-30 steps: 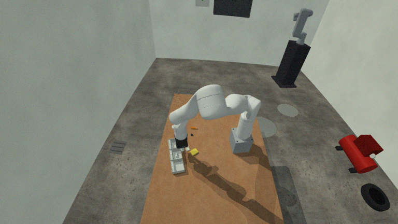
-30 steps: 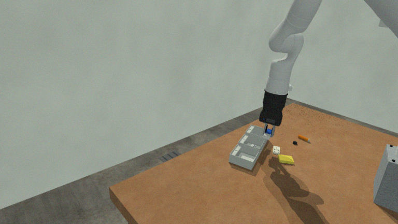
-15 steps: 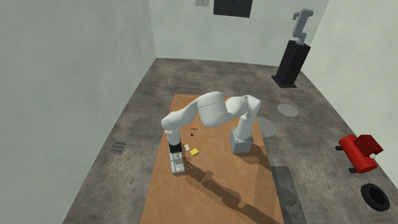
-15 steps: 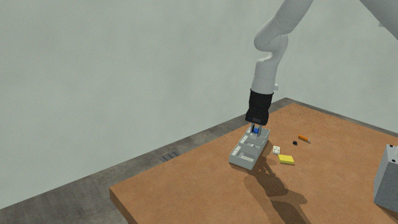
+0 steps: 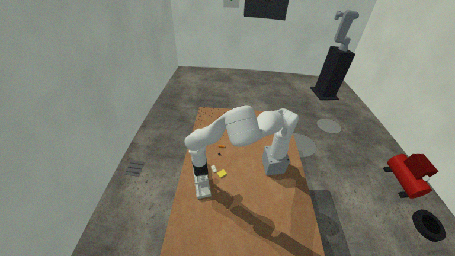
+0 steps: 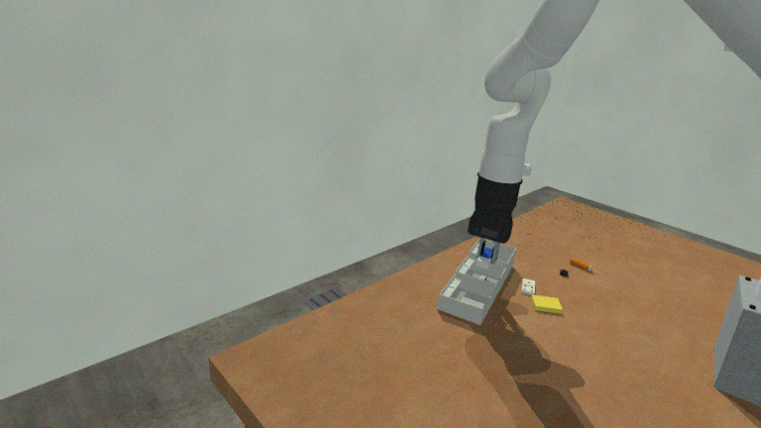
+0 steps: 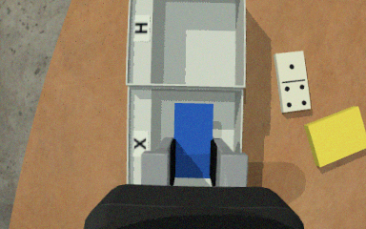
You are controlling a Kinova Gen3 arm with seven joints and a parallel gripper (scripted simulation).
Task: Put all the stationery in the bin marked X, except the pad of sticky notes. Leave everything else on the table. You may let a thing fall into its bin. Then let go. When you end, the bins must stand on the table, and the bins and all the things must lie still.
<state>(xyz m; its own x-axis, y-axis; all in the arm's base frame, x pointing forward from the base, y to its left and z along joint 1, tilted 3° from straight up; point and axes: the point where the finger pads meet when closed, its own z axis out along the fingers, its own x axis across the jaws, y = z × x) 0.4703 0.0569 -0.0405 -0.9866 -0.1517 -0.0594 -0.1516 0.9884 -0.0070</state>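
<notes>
The grey three-compartment bin is 10 mm ahead of my hand and 60 mm below it. Round my hand: white sharpener (10 mm to the right, 70 mm below); then white domino (80 mm behind, 60 mm to the right, 80 mm below); then eraser (10 mm to the left, 10 mm below).
</notes>
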